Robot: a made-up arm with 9 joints. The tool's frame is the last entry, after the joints. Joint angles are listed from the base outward.
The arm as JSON. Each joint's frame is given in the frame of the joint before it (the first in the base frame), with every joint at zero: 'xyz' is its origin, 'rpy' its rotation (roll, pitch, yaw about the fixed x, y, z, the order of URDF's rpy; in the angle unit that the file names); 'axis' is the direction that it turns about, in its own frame. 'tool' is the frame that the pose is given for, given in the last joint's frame.
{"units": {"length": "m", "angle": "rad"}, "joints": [
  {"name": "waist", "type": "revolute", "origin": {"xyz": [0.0, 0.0, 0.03], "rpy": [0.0, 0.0, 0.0]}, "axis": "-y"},
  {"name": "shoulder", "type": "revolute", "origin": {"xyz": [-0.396, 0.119, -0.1], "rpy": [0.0, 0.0, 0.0]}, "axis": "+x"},
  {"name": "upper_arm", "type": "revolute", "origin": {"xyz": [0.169, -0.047, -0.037], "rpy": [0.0, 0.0, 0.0]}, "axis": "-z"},
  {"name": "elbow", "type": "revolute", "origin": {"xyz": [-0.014, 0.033, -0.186], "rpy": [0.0, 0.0, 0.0]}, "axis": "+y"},
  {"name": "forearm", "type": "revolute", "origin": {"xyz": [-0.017, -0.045, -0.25], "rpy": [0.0, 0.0, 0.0]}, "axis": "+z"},
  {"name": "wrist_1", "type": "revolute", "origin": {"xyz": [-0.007, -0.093, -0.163], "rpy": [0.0, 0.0, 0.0]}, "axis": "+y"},
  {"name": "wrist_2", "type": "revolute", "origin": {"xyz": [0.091, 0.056, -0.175], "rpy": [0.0, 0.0, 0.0]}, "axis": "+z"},
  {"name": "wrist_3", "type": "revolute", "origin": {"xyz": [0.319, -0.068, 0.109], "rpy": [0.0, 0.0, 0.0]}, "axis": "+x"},
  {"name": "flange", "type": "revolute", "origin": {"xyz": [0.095, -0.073, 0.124], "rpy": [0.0, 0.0, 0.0]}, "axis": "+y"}
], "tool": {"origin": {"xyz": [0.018, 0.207, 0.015], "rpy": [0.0, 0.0, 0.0]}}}
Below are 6 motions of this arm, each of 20 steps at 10 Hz.
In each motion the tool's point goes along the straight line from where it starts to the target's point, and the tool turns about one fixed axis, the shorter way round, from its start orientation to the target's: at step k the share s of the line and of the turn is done. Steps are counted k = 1, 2, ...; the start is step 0. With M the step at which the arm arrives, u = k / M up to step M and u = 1 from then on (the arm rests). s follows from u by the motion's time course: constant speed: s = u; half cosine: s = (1 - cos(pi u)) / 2; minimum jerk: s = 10 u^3 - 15 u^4 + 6 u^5.
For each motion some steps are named. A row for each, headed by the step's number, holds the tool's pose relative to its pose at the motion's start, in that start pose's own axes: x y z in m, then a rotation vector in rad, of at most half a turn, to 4 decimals.
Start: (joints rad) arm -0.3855 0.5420 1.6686 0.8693 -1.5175 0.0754 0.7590 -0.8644 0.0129
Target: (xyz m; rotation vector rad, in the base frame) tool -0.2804 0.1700 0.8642 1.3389 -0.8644 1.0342
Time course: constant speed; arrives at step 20
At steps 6, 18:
6: -0.2712 -0.3450 -0.0694 0.1411 0.2165 -0.6619
18: -0.8137 -1.0351 -0.2081 0.4234 0.6496 -1.9858

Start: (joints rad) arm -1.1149 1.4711 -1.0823 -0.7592 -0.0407 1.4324 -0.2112 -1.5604 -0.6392
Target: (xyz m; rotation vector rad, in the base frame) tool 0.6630 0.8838 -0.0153 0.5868 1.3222 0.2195
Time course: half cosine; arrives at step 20
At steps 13, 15, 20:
13: 0.0782 -0.3821 -0.0681 0.6892 0.9706 -0.4496
15: 0.0918 -0.4486 -0.0800 0.8091 1.1395 -0.5278
20: 0.1075 -0.5256 -0.0937 0.9479 1.3350 -0.6184

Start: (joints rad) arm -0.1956 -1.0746 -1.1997 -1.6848 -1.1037 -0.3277 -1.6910 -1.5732 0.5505
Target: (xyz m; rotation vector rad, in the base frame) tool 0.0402 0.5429 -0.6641 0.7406 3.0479 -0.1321
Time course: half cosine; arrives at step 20
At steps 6, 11, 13, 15, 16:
6: -0.0968 0.0652 -0.0943 -0.1253 0.3428 0.0898
11: -0.2715 0.1829 -0.2645 -0.3515 0.9617 0.2521
13: -0.3414 0.2300 -0.3325 -0.4420 1.2092 0.3169
15: -0.4008 0.2700 -0.3904 -0.5189 1.4197 0.3721
16: -0.4247 0.2861 -0.4137 -0.5499 1.5044 0.3943

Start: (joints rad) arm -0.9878 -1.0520 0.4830 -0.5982 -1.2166 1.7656 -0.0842 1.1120 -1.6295
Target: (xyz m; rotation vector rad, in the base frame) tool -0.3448 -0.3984 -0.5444 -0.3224 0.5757 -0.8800
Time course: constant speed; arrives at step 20
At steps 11, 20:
11: -0.2996 -0.1386 0.1550 -0.2050 0.5738 0.6935
20: -0.5448 -0.2521 0.2818 -0.3727 1.0434 1.2609

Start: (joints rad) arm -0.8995 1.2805 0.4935 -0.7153 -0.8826 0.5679 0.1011 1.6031 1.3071
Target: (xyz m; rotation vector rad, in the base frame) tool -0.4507 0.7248 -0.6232 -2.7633 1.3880 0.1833
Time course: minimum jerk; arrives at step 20
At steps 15, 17, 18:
15: 0.1300 -0.2763 -0.1725 0.4973 0.2705 0.3959
17: 0.1412 -0.3000 -0.1873 0.5399 0.2937 0.4298
18: 0.1438 -0.3055 -0.1908 0.5499 0.2992 0.4378

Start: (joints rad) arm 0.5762 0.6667 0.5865 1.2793 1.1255 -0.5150 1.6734 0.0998 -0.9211
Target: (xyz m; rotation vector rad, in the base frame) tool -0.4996 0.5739 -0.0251 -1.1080 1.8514 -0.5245
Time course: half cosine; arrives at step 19
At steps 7, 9, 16, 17, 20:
7: -0.0347 -0.0656 -0.0520 0.0187 -0.1480 0.3165
9: -0.0532 -0.1006 -0.0797 0.0287 -0.2269 0.4853
16: -0.1089 -0.2061 -0.1632 0.0587 -0.4648 0.9942
17: -0.1128 -0.2134 -0.1690 0.0608 -0.4812 1.0293
20: -0.1159 -0.2193 -0.1737 0.0625 -0.4946 1.0580

